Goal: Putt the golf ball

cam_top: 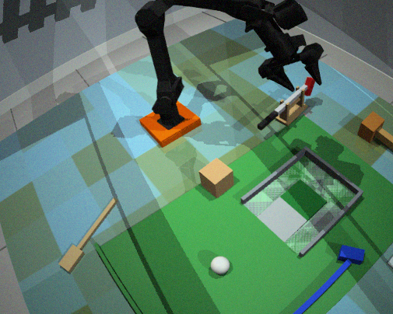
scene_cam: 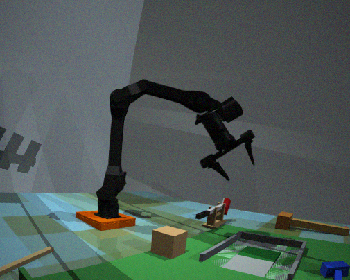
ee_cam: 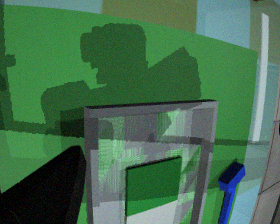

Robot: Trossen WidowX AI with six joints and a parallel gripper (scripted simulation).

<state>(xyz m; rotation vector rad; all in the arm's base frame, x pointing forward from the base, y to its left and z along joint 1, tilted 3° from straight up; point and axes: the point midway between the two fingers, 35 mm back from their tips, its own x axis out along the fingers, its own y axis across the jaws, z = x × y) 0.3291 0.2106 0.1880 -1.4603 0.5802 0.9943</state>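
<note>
Right now the wooden stand is 10 cm behind my gripper tip, 8 cm to the left of it and 17 cm below it. Round my gripper tip: white golf ball (12 cm ahead, 43 cm to the right, 18 cm below); green mat (14 cm ahead, 29 cm to the right, 20 cm below); blue putter (33 cm ahead, 32 cm to the right, 19 cm below).
</note>
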